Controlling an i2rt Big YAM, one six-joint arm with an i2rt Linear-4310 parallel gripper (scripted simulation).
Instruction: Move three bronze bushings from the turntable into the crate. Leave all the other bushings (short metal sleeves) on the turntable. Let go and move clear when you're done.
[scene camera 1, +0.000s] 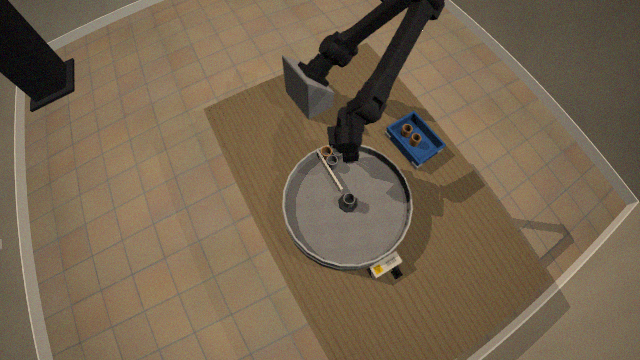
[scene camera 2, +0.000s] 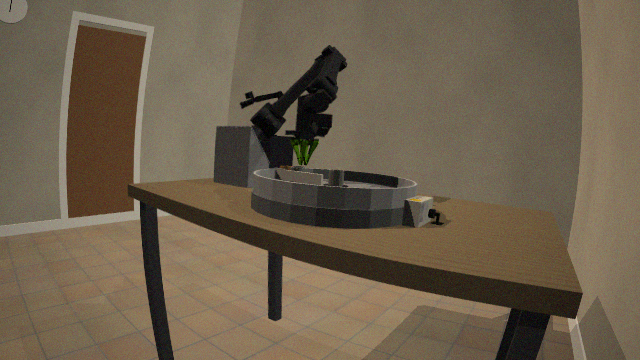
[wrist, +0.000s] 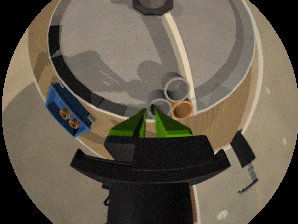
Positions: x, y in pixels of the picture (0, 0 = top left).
Labels:
The gripper (wrist: 150, 111) is 0.13 m from the lens. A grey turntable (wrist: 123, 58) is 0.15 m from the lens.

